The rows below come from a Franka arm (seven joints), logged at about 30 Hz.
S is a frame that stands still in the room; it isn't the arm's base.
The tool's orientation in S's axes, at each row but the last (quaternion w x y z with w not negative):
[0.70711 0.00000 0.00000 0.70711]
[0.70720 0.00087 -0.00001 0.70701]
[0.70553 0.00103 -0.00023 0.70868]
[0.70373 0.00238 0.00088 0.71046]
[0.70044 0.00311 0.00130 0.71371]
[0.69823 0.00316 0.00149 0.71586]
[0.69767 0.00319 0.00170 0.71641]
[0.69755 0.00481 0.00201 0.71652]
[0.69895 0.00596 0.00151 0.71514]
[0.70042 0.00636 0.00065 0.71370]
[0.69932 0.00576 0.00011 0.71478]
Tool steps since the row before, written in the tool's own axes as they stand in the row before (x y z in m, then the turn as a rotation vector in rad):
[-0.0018 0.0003 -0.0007 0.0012 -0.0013 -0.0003]
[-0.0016 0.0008 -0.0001 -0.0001 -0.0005 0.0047]
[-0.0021 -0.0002 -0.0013 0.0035 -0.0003 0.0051]
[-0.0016 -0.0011 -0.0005 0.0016 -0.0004 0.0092]
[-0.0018 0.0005 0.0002 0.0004 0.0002 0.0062]
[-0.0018 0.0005 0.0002 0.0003 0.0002 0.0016]
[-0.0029 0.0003 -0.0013 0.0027 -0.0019 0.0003]
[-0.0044 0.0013 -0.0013 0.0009 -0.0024 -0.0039]
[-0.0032 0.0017 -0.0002 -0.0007 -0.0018 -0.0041]
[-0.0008 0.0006 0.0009 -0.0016 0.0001 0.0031]
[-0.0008 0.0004 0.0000 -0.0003 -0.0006 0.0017]
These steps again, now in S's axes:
[-0.0003 -0.0018 -0.0007 0.0013 0.0012 -0.0003]
[-0.0008 -0.0016 -0.0001 0.0005 -0.0001 0.0047]
[0.0002 -0.0021 -0.0013 0.0003 0.0035 0.0051]
[0.0011 -0.0016 -0.0005 0.0004 0.0016 0.0092]
[-0.0005 -0.0018 0.0002 -0.0002 0.0004 0.0062]
[-0.0005 -0.0018 0.0002 -0.0002 0.0003 0.0016]
[-0.0002 -0.0029 -0.0013 0.0018 0.0027 0.0003]
[-0.0012 -0.0044 -0.0013 0.0023 0.0010 -0.0039]
[-0.0016 -0.0032 -0.0002 0.0018 -0.0006 -0.0041]
[-0.0006 -0.0008 0.0009 0.0000 -0.0016 0.0031]
[-0.0004 -0.0008 0.0000 0.0006 -0.0003 0.0017]

